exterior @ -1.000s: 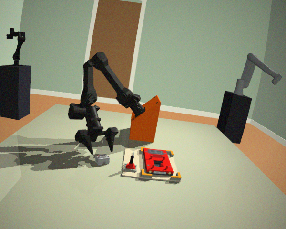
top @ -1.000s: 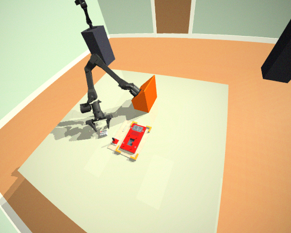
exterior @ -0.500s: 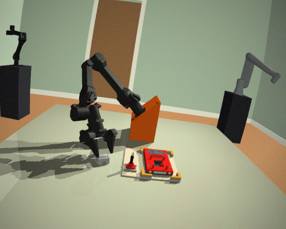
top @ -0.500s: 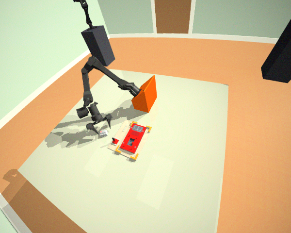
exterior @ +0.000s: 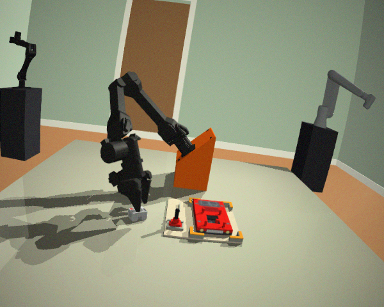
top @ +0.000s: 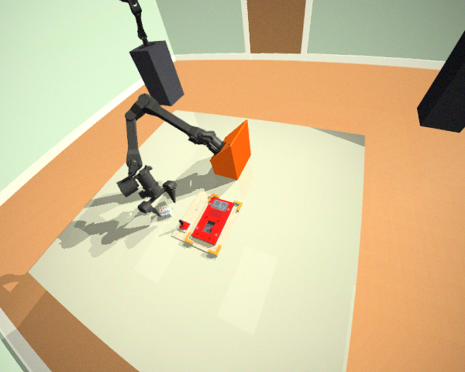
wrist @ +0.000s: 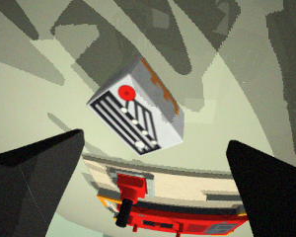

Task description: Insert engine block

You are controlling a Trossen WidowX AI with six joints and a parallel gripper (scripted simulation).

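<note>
Now: gripper tip 20 mm short of the engine block, 10 mm to the left of it and 20 mm above it.
</note>
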